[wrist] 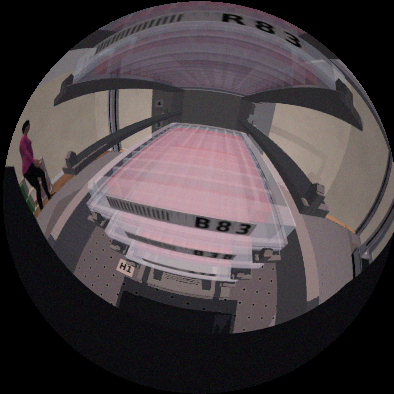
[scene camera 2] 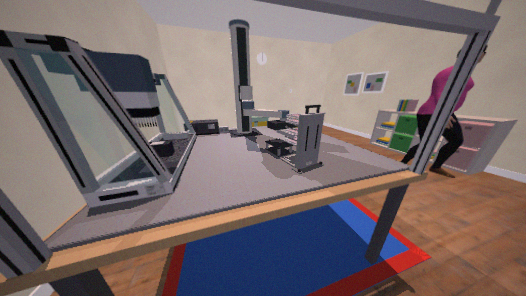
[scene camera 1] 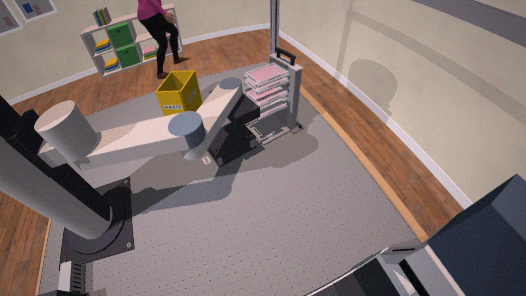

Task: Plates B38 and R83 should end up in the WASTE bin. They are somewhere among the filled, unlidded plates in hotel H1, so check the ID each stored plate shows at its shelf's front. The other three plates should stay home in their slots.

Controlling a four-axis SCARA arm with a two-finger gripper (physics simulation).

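Places are measured from the arm's base along level axes (x ahead, y left, z up), in metres.
Where they show: gripper, fingertip midpoint: (wrist: 203, 152); arm's base, link origin: (scene camera 2: 244, 133) (scene camera 1: 98, 221).
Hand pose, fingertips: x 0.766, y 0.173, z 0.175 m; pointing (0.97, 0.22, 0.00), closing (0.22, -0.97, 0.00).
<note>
Things, the pixels of their top centre, and the offset from my fingertips. "pt": a spot on its surface instead.
- open gap comes plate B83, top centre: (wrist: 200, 139) (scene camera 1: 267, 91) dy -0.005, dx -0.024, dz +0.019 m
- plate B38, surface spot: (wrist: 215, 254) pt dy -0.036, dx -0.081, dz -0.006 m
- yellow WASTE bin, top centre: (scene camera 1: 175, 80) dy +0.219, dx -0.331, dz +0.037 m
Hotel H1 (scene camera 1: 296, 90) (scene camera 2: 310, 142) holds stacked pink-filled plates. In the wrist view, plate R83 (wrist: 262, 30) is high up, with another plate's edge above it. Below an open gap comes plate B83 (wrist: 190, 170), then plate B38 (wrist: 215, 254), then a lowest plate whose ID is unreadable. My gripper (wrist: 203, 152) reaches into the hotel from the front and is shut on B38, which is raised close under B83, still between the shelf sides. Its fingertips are largely hidden. The yellow WASTE bin (scene camera 1: 178, 94) stands behind the arm, left of the hotel.
A low black stand (scene camera 1: 232, 145) (scene camera 2: 279, 146) is in front of the hotel, below my gripper. A glass-sided instrument (scene camera 2: 120, 125) stands on the left in scene camera 2. A person (scene camera 1: 157, 25) (scene camera 2: 445, 100) and a bookshelf are beyond the table.
</note>
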